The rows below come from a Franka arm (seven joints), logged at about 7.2 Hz.
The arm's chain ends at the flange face. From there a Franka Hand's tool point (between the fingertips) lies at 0.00 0.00 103.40 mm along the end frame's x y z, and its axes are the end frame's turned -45 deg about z.
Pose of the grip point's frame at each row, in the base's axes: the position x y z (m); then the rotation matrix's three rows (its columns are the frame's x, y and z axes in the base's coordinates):
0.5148, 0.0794, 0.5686; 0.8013, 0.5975, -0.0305; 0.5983, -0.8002, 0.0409; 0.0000, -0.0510, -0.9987
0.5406, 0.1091, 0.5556; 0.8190, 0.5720, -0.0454; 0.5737, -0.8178, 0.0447; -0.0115, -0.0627, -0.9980
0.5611, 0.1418, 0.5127; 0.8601, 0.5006, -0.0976; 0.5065, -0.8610, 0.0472; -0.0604, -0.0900, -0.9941
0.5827, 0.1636, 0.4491; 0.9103, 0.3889, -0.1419; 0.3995, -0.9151, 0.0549; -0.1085, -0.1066, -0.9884
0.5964, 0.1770, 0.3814; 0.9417, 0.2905, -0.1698; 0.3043, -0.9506, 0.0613; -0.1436, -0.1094, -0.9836
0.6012, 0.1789, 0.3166; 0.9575, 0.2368, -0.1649; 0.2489, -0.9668, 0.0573; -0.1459, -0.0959, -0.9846
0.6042, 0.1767, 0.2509; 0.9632, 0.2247, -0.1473; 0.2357, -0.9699, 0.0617; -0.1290, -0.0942, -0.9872
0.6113, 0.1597, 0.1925; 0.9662, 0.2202, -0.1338; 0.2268, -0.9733, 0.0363; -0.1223, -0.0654, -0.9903
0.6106, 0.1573, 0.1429; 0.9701, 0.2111, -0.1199; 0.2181, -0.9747, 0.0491; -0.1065, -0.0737, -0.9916
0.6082, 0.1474, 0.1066; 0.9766, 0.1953, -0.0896; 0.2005, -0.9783, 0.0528; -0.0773, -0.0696, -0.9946
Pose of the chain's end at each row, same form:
0.5180, 0.0752, 0.6719; 0.9891, -0.1441, -0.0305; -0.1428, -0.9889, 0.0409; -0.0361, -0.0361, -0.9987
0.5453, 0.1045, 0.6588; 0.9836, -0.1747, -0.0454; -0.1726, -0.9839, 0.0447; -0.0525, -0.0362, -0.9980
0.5712, 0.1369, 0.6155; 0.9622, -0.2542, -0.0976; -0.2507, -0.9670, 0.0472; -0.1063, -0.0209, -0.9941
0.5974, 0.1579, 0.5513; 0.9187, -0.3687, -0.1419; -0.3646, -0.9296, 0.0549; -0.1521, 0.0013, -0.9884
0.6140, 0.1707, 0.4831; 0.8713, -0.4605, -0.1698; -0.4570, -0.8873, 0.0613; -0.1789, 0.0242, -0.9836
0.6183, 0.1730, 0.4184; 0.8445, -0.5096, -0.1649; -0.5076, -0.8596, 0.0573; -0.1710, 0.0354, -0.9846
0.6194, 0.1703, 0.3530; 0.8400, -0.5222, -0.1473; -0.5192, -0.8525, 0.0617; -0.1578, 0.0246, -0.9872
0.6251, 0.1559, 0.2949; 0.8389, -0.5275, -0.1338; -0.5279, -0.8486, 0.0363; -0.1327, 0.0402, -0.9903
0.6230, 0.1522, 0.2454; 0.8352, -0.5367, -0.1199; -0.5350, -0.8434, 0.0491; -0.1274, 0.0232, -0.9916
0.6175, 0.1419, 0.2094; 0.8287, -0.5525, -0.0896; -0.5500, -0.8335, 0.0528; -0.1039, 0.0054, -0.9946

